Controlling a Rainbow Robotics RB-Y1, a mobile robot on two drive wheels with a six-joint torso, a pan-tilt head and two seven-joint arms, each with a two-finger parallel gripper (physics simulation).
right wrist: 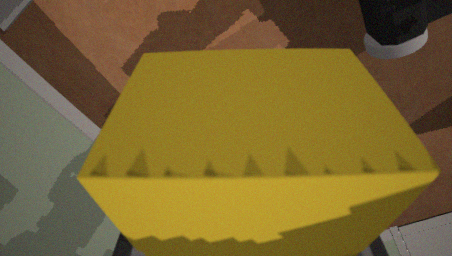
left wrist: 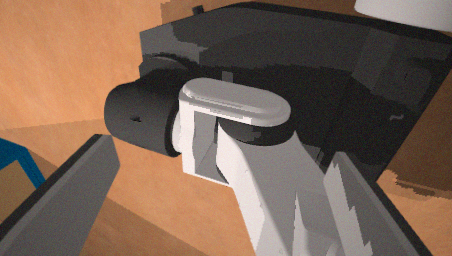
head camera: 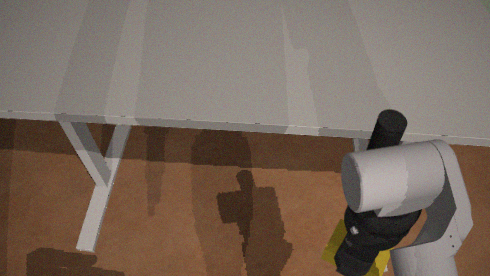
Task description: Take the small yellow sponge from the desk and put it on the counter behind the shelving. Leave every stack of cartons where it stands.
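Frame: origin at the robot's base, x ahead, y left, z up, level; centimetres.
Seen in the pictures: left gripper, fingertip midpoint: (left wrist: pixel 222 158); right gripper, fingertip midpoint: (head camera: pixel 353 256).
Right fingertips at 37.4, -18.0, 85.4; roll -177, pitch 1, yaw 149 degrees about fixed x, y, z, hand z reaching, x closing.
A point is followed by its place in that frame, as x, y, z.
The small yellow sponge (head camera: pixel 336 244) {37.9, -13.9, 89.6} (right wrist: pixel 250 115) {35.1, -22.3, 88.6} is in my right gripper (head camera: pixel 352 264) {37.4, -18.0, 85.4} (right wrist: pixel 250 245). The gripper is shut on it and holds it in front of the near edge of the white-topped table in the head view, partly hidden by the black gripper body. In the right wrist view the sponge fills the middle, with the dark fingers at its lower corners. My left gripper (left wrist: pixel 222 158) {-20.7, 21.5, 56.6} is open, its two grey fingers wide apart, with nothing between them. The shelving and stacks of cartons cannot be made out.
A long pale table (head camera: pixel 210 65) {72.5, 10.0, 95.1} with angled white legs (head camera: pixel 95 220) crosses the head view above brown floor. A pale green surface (right wrist: pixel 30 115) {138.6, -19.5, 19.3} with a grey edge lies at the left of the right wrist view. A blue frame (left wrist: pixel 27 157) {-175.5, -85.1, 2.5} shows at the left wrist view's left edge.
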